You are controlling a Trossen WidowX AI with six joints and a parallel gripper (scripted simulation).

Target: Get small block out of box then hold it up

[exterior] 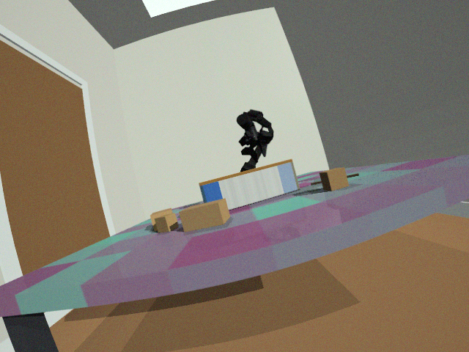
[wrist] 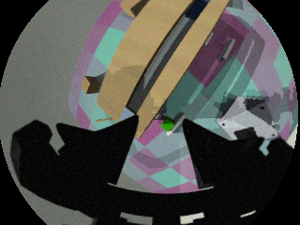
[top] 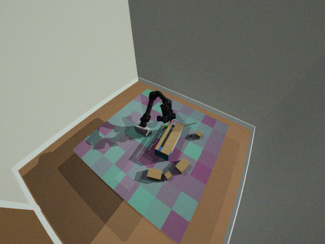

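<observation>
Right now my gripper tip is 40 mm past the green block, 50 mm to the right of it and 150 mm above it. The rest, counted from my gripper tip: thin stick (170 mm ahead, 240 mm to the left, 160 mm below); long box (50 mm ahead, 100 mm to the right, 110 mm below); tan cube (320 mm ahead, 140 mm to the left, 140 mm below).
</observation>
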